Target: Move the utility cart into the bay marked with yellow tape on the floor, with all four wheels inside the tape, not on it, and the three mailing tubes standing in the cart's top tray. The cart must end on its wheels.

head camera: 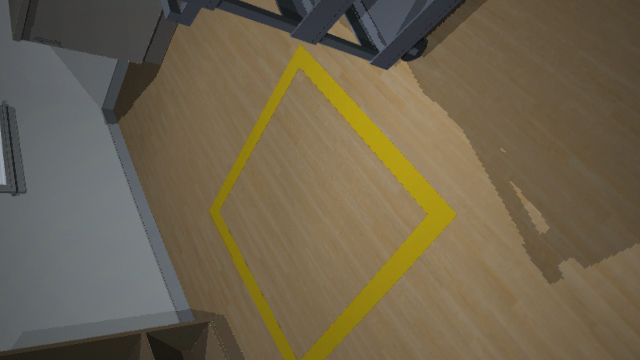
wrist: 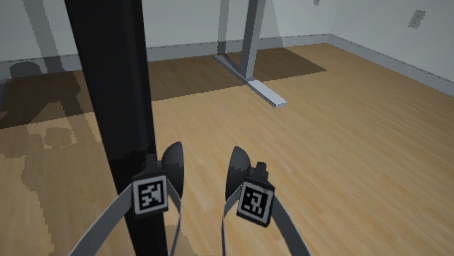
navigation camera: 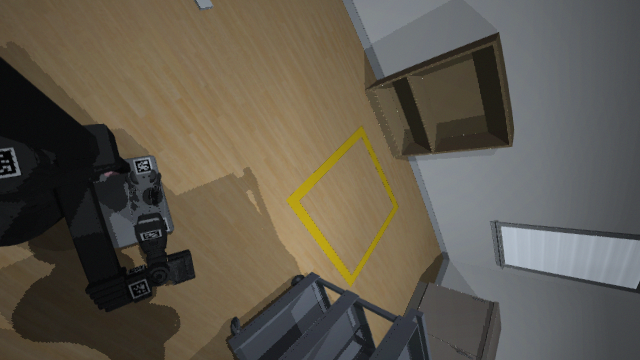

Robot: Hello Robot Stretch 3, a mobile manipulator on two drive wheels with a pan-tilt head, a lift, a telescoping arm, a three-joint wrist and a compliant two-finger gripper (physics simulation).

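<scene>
The grey utility cart (head camera: pixel 322 20) (navigation camera: pixel 325 320) shows in part at the top of the head view and the bottom of the navigation view. It appears upright; two of its black wheels show in the navigation view. It is outside the yellow tape bay (head camera: pixel 370 135) (navigation camera: pixel 325 243), beside one of its corners. No part of the cart stands inside the tape outline in the parts that show. The mailing tubes and the cart's full top tray do not show. My gripper (wrist: pixel 206 162) is open and empty, away from the cart, above the floor.
A wooden shelf unit (head camera: pixel 144 334) (navigation camera: pixel 506 90) stands against the wall past the bay's far corner. A beige cabinet (head camera: pixel 95 30) (navigation camera: pixel 455 315) stands by the wall beyond the cart. A metal table leg (wrist: pixel 252 40) stands ahead in the wrist view. My base (navigation camera: pixel 125 220) is left of the bay.
</scene>
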